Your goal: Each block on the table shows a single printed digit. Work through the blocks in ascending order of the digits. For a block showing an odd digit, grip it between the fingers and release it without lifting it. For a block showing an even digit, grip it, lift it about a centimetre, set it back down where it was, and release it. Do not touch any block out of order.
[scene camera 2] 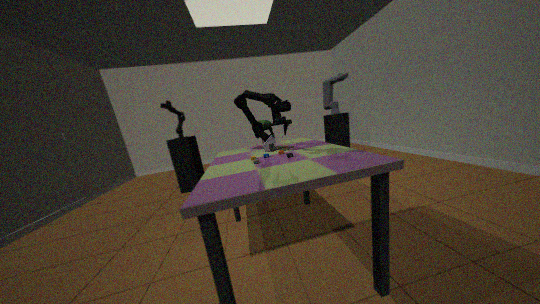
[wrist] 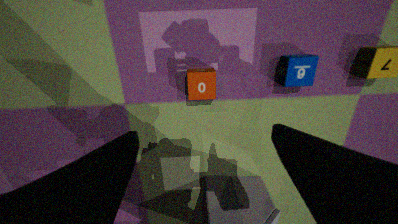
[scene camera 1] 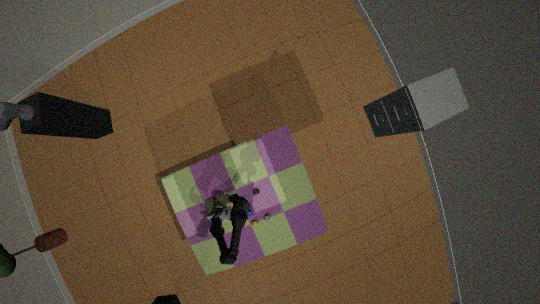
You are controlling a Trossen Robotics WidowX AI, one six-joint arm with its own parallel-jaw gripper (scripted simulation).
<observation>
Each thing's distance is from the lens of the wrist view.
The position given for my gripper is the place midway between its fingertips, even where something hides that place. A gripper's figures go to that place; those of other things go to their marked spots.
my gripper (wrist: 205, 134): 0.11 m
blue block (wrist: 298, 70): 0.23 m
</observation>
